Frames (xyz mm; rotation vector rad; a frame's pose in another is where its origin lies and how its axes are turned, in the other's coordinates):
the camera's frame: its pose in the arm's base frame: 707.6 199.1 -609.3 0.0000 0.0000 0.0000
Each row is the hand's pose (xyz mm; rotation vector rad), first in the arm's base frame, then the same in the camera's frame.
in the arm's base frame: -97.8 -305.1 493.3 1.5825 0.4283 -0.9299
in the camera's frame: -805.4 -504.2 1102.6 1.5825 0.4283 -0.9299
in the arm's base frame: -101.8 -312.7 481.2 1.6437 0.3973 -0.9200
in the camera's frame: -809.4 -511.8 1090.5 1.6437 0.3973 -0.9200
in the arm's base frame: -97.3 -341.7 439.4 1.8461 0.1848 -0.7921
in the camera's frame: -804.9 -540.8 1048.7 1.8461 0.1848 -0.7921
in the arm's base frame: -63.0 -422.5 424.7 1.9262 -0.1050 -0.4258
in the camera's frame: -770.6 -621.6 1034.0 1.9262 -0.1050 -0.4258
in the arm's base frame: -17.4 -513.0 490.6 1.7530 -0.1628 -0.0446
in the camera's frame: -725.0 -712.1 1099.9 1.7530 -0.1628 -0.0446
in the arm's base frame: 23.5 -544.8 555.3 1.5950 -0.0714 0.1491
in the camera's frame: -684.1 -743.9 1164.6 1.5950 -0.0714 0.1491
